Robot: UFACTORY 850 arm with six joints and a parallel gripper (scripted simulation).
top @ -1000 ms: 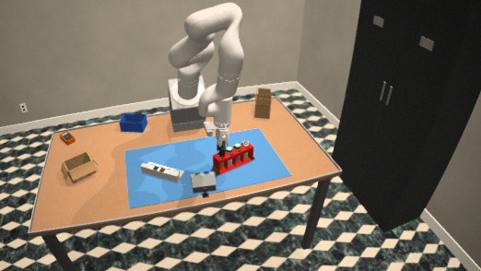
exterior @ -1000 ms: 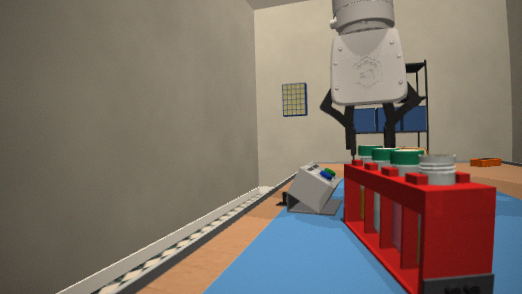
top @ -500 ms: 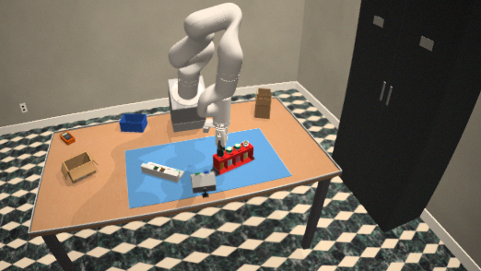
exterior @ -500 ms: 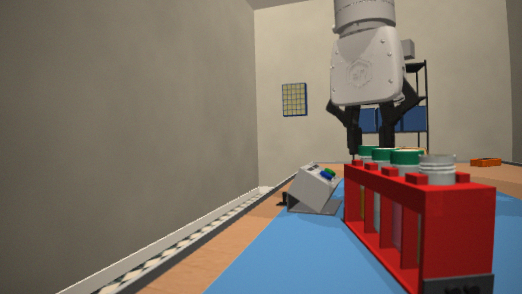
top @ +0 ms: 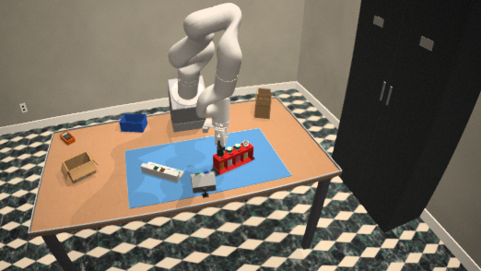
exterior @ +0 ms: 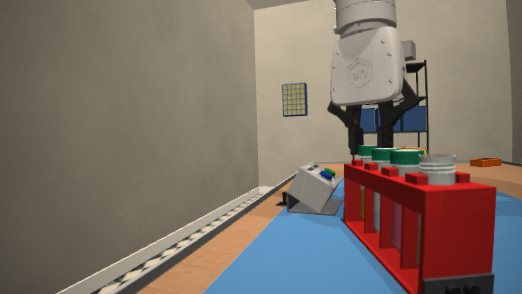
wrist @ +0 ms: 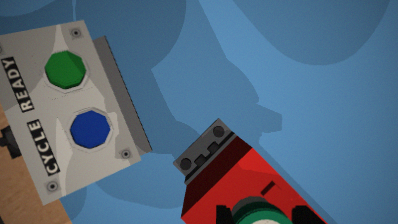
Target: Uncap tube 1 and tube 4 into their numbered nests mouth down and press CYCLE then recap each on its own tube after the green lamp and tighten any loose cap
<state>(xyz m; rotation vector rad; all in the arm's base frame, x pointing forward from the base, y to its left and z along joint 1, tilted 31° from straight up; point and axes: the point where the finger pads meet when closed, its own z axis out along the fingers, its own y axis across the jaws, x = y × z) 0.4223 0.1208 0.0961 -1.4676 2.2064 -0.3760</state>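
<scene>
My gripper is now 1 cm above the tube cap. Round my hand: green ready key: 8 cm ahead, 13 cm to the right, 6 cm below; then key housing: 10 cm ahead, 11 cm to the right, 8 cm below; then blue cycle key: 8 cm ahead, 9 cm to the right, 6 cm below.
</scene>
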